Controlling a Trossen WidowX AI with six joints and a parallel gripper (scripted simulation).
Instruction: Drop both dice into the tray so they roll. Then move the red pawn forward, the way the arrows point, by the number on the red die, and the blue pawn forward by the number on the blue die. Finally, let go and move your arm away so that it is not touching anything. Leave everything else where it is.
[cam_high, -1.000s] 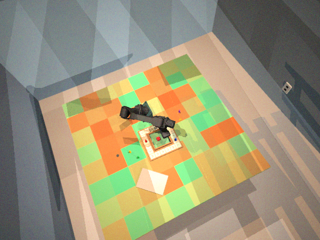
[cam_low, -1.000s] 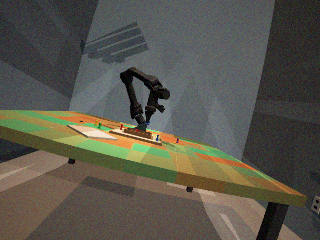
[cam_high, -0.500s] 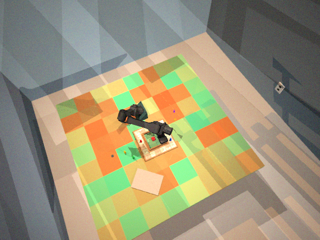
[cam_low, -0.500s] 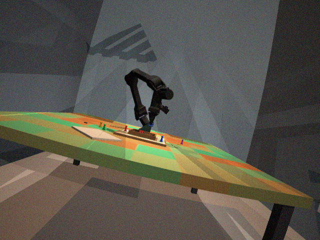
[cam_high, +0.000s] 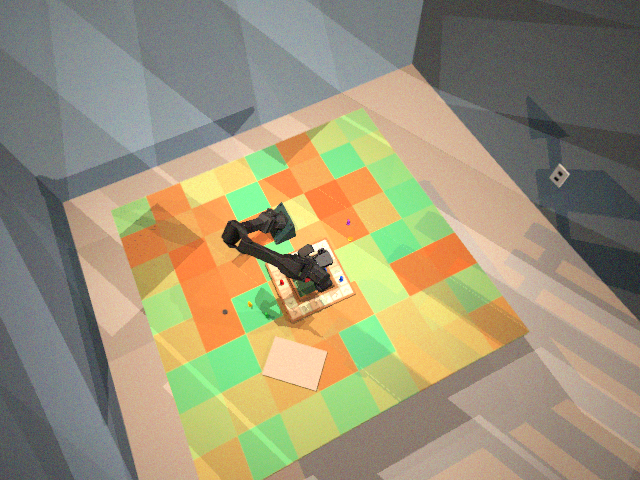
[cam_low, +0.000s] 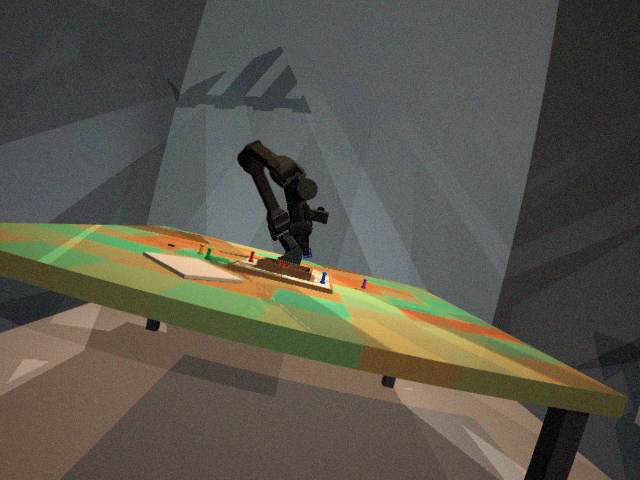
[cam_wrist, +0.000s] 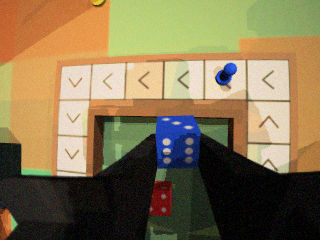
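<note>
Right now my gripper tip is 15 cm to the left of the red pawn, 7 cm past it and 5 cm above it. Round my gripper tip: blue pawn 6 cm ahead, 5 cm to the left, 5 cm below; green pawn 28 cm to the right, 6 cm below, 1 cm ahead; yellow disc 20 cm to the left, 8 cm below, 8 cm behind.
</note>
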